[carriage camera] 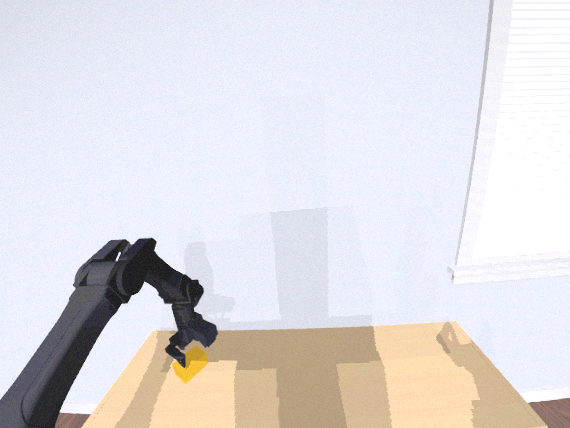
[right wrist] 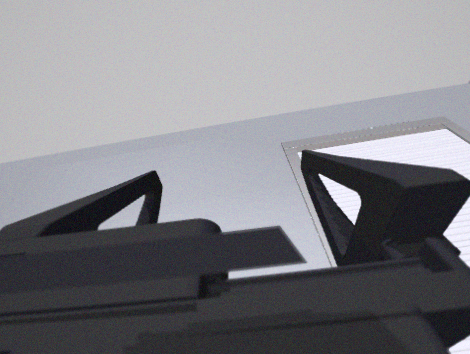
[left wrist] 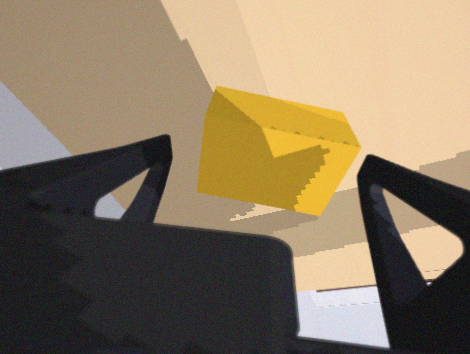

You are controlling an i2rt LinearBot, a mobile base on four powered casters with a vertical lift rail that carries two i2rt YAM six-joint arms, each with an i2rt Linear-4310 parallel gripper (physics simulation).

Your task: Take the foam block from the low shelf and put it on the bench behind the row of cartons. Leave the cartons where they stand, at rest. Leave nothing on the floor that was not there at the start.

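Frame: origin at the left arm's base, x ahead, y left, z up, level; millimetres.
Where they show: left gripper, fingertip midpoint: (carriage camera: 195,355) (left wrist: 265,155); right gripper, fingertip midpoint: (right wrist: 229,168).
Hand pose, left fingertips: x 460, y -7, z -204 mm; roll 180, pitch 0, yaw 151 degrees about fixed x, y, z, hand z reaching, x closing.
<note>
After its pixels a point has its place.
The yellow foam block (carriage camera: 191,369) @[z -239, x 438, y 6 mm] (left wrist: 280,172) @[z -228, x 462, y 24 mm] rests on a light wooden top (carriage camera: 425,380) @[z -273, x 376, y -709 mm] (left wrist: 375,60) @[z -273, x 390, y -3 mm], at the lower left of the carriage view. My left gripper (carriage camera: 195,356) @[z -204, x 460, y -7 mm] (left wrist: 265,155) @[z -204, x 460, y -7 mm] is open and empty, close over the block. In the left wrist view the block shows beyond and between the spread fingertips, with its right corner close to the right fingertip; whether they touch cannot be told. My right gripper (right wrist: 229,168) @[z 432, x 46, y -687 mm] is open and empty, facing the wall and window. The cartons do not show in these views. Whether the wooden top is the bench cannot be told.
A pale wall (carriage camera: 350,125) @[z 460, x 653, y -546 mm] (right wrist: 215,185) @[z 998, x 652, y -575 mm] stands beyond the wooden top, with a window (carriage camera: 540,135) @[z 403, x 626, y -1166 mm] (right wrist: 410,145) @[z 1052, x 614, y -1526 mm] at the right. Broad shadows fall across the top and wall. Brown floor (carriage camera: 555,410) @[z -883, x 555, y -1578 mm] shows at the lower right of the carriage view.
</note>
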